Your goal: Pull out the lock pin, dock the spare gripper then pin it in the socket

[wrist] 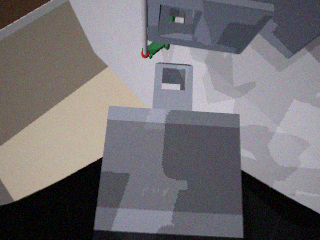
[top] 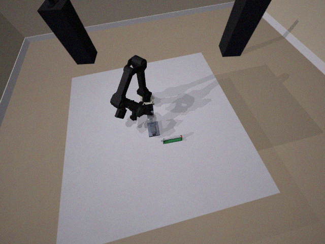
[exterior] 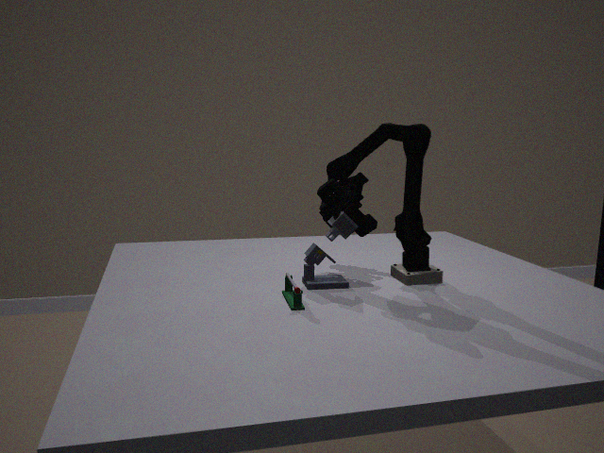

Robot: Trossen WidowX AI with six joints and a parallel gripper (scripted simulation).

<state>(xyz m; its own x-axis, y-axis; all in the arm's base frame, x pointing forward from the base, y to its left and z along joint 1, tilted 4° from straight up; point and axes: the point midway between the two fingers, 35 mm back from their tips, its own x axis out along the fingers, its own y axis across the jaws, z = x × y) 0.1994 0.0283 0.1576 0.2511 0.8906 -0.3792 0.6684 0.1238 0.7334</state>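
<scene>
The green cradle lies 14 cm below my gripper tip, 13 cm to the left of it and 13 cm ahead of it. Also, from my gripper tip: spare gripper: 1 cm to the right; then grey mount: 11 cm below, 6 cm ahead.
</scene>
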